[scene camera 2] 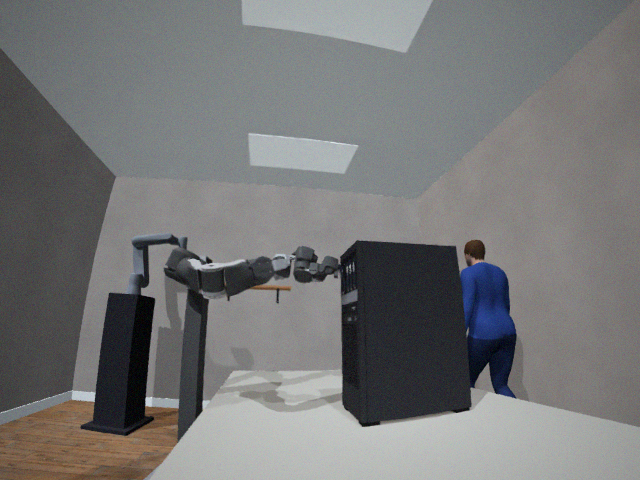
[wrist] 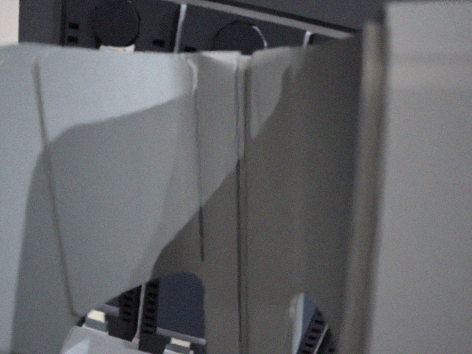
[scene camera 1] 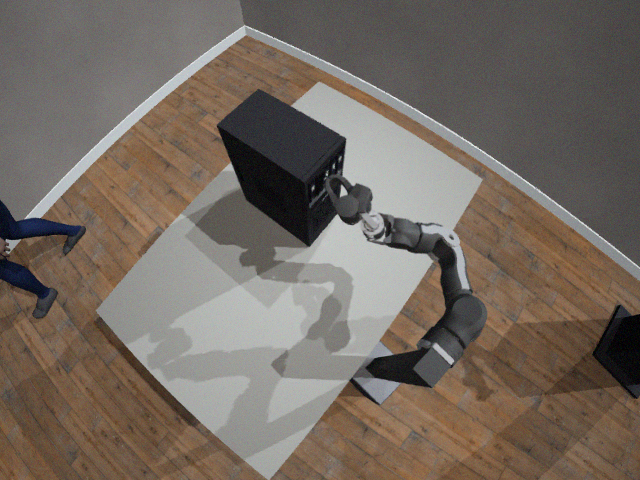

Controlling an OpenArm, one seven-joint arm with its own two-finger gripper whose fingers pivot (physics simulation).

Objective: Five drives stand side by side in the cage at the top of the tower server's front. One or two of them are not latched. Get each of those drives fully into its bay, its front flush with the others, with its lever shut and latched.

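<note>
The black tower server (scene camera 1: 279, 136) (scene camera 2: 413, 330) stands upright with its drive cage at the top of its front. Drives (scene camera 1: 333, 164) (scene camera 2: 351, 273) show side by side there, small and partly covered. In the wrist view, two drive tops with dark round parts (wrist: 116, 24) (wrist: 239, 38) show above the fingers; vents (wrist: 150, 307) and pale latch pieces (wrist: 96, 320) (wrist: 179, 345) show below. My gripper (scene camera 1: 330, 179) (scene camera 2: 337, 267) (wrist: 265, 212) is shut and empty, its fingertips right at the cage front. The fingers hide the middle of the drives; which levers are latched cannot be told.
The tower stands on a pale table (scene camera 1: 372, 279) (scene camera 2: 289, 439). A silver band (scene camera 2: 349, 298) crosses its front below the cage. A person in blue (scene camera 1: 31, 227) (scene camera 2: 485, 304) is beyond the tower. Another arm on a black pedestal (scene camera 2: 121, 356) stands at the back left.
</note>
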